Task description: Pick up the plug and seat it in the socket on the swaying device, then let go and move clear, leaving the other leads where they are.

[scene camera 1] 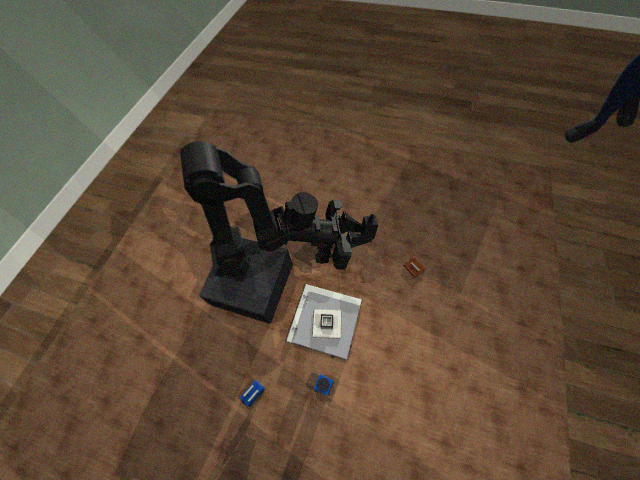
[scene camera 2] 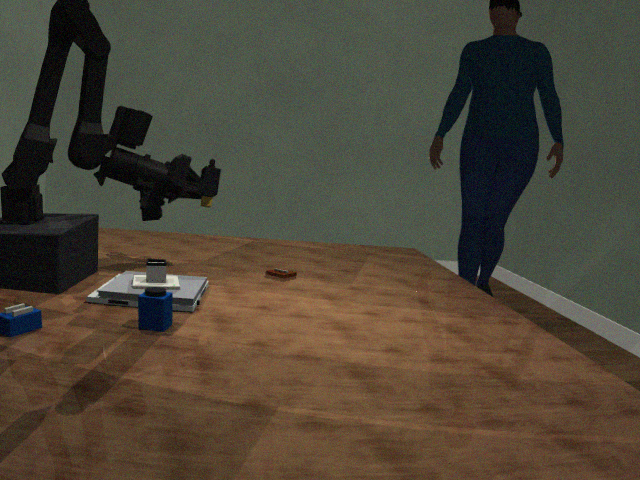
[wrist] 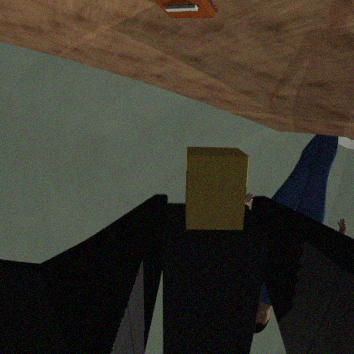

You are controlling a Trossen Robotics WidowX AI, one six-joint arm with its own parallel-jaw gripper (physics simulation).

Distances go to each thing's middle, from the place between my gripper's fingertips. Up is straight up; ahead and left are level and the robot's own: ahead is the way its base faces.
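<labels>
Device (scene camera 1: 327, 324): 210 mm to the right of my hand, 60 mm behind, 110 mm below. Plug (wrist: 214, 252): 20 mm above my hand, 10 mm behind.
</labels>
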